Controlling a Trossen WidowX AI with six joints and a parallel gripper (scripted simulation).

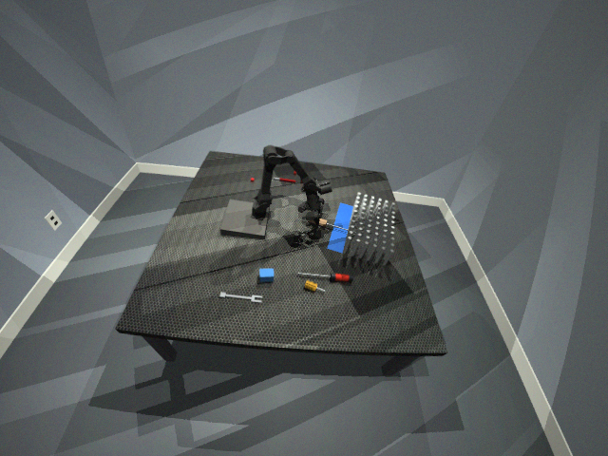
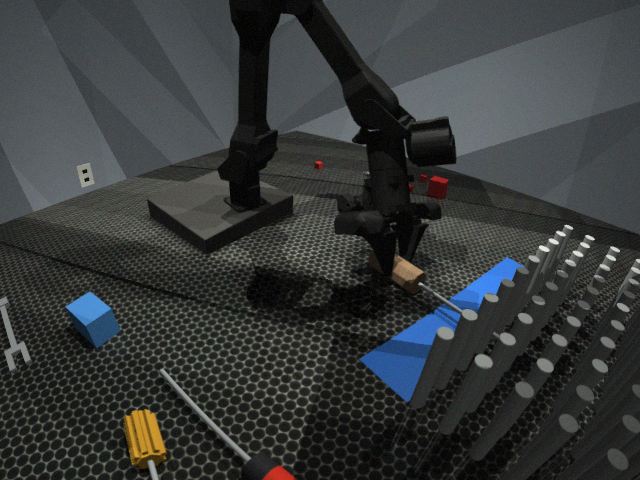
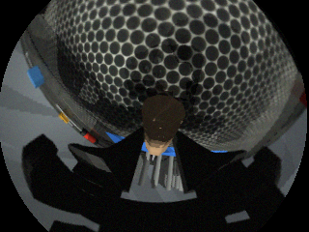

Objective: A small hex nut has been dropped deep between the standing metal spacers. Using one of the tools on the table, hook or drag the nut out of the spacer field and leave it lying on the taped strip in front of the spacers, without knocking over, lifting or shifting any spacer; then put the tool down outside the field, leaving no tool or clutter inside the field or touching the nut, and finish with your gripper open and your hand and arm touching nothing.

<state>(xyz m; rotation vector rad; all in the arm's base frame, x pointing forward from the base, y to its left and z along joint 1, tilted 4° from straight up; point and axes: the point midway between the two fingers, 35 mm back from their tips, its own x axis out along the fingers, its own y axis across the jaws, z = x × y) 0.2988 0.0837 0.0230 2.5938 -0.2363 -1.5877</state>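
The blue taped strip lies 13 cm ahead of my gripper tip, 3 cm to the left of it and 1 cm below it. Also, from my gripper tip: red-handled tool 32 cm to the left, 30 cm behind, 1 cm below; yellow-handled tool 40 cm to the right, 4 cm ahead; hex nut 21 cm ahead, 2 cm to the right, 1 cm below.
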